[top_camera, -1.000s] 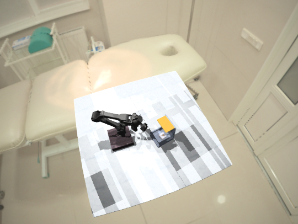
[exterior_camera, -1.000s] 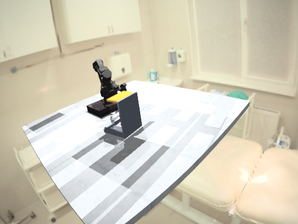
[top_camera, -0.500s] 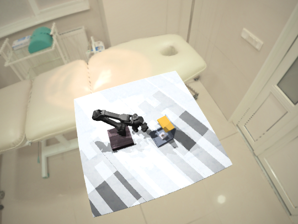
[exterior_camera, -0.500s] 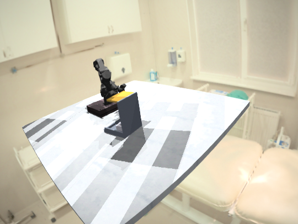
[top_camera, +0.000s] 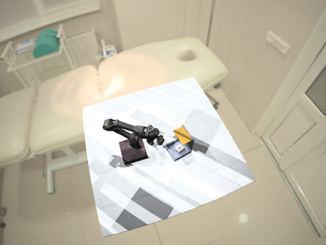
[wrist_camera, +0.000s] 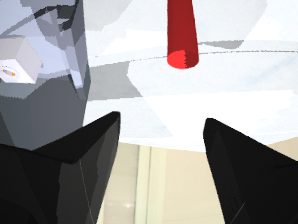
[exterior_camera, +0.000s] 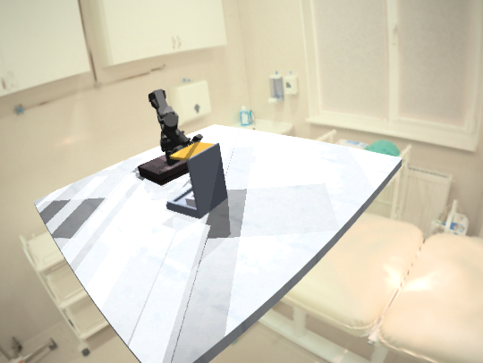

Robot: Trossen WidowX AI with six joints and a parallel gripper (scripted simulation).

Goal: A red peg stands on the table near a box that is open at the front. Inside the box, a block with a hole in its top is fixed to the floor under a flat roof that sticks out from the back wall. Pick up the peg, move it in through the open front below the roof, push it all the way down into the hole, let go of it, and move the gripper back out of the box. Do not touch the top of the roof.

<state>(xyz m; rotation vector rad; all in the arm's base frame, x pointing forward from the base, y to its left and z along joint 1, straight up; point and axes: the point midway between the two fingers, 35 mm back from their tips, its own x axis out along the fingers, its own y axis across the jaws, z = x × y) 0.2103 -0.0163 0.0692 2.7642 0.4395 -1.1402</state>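
The red peg is 30 mm behind my gripper tip and 60 mm below it. Also, from my gripper tip: roof: 130 mm ahead, 130 mm to the right, 110 mm above; grey back wall: 180 mm ahead, 120 mm to the right, 10 mm above.
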